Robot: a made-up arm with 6 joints. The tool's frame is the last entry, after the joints.
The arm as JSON. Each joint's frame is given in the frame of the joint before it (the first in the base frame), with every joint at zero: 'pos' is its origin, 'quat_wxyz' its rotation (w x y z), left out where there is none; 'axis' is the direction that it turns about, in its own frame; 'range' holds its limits. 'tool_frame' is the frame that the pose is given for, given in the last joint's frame.
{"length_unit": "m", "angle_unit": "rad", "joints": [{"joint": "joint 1", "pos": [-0.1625, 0.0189, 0.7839], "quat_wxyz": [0.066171, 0.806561, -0.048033, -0.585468], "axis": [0.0, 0.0, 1.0], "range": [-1.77, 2.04]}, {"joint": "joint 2", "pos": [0.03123, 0.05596, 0.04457], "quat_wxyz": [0.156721, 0.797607, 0.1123, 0.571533], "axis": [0.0, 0.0, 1.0], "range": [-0.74, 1.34]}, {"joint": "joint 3", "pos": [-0.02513, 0.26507, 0.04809], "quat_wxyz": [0.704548, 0.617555, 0.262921, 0.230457], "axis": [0.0, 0.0, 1.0], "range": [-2.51, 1.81]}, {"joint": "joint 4", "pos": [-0.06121, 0.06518, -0.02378], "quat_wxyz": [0.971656, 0.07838, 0.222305, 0.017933], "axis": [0.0, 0.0, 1.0], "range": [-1.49, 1.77]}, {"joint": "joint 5", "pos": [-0.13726, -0.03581, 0.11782], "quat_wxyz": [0.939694, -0.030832, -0.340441, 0.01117], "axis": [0.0, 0.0, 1.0], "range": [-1.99, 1.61]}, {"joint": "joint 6", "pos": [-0.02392, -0.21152, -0.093], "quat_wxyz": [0.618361, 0.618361, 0.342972, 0.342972], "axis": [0.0, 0.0, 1.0], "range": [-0.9, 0.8]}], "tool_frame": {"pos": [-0.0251, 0.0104, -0.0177], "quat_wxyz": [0.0, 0.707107, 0.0, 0.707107]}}
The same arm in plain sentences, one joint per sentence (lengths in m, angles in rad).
The arm has six revolute joints in a row. What follows holds with every joint at zero, and every direction is one of the base frame's.
Joint 1 lies 0.1625 m along -x and 0.0189 m along +y and 0.7839 m along +z from the base frame's origin and turns about the direction (-0.950789, -0.050499, -0.305696), from -1.77 to 2.04 rad.
Joint 2 lies 0.0327 m along -x and 0.0623 m along -y and 0.0338 m along -z from joint 1 and turns about the direction (0.576326, -0.011701, -0.817136), from -0.74 to 1.34 rad.
Joint 3 lies 0.0492 m along -x and 0.2477 m along +y and 0.0971 m along -z from joint 2 and turns about the direction (-0.154203, -0.964117, -0.216104), from -2.51 to 1.81 rad.
Joint 4 lies 0.0891 m along +x and 0.0149 m along +y and 0.02 m along -z from joint 3 and turns about the direction (-0.576899, -0.766298, -0.282799), from -1.49 to 1.77 rad.
Joint 5 lies 0.0038 m along +x and 0.1764 m along -y and 0.0536 m along +z from joint 4 and turns about -y, from -1.99 to 1.61 rad.
Joint 6 lies 0.0917 m along -x and 0.093 m along +y and 0.1921 m along +z from joint 5 and turns about -x, from -0.9 to 0.8 rad.
The tool frame, which is the frame that the pose is given for, lies 0.0177 m along +x and 0.0104 m along -y and 0.0251 m along +z from joint 6; its axes are the base frame's turned by roll 3.1416, pitch 0 and yaw 3.1416 rad (as in URDF: about the fixed x, then y, then z).

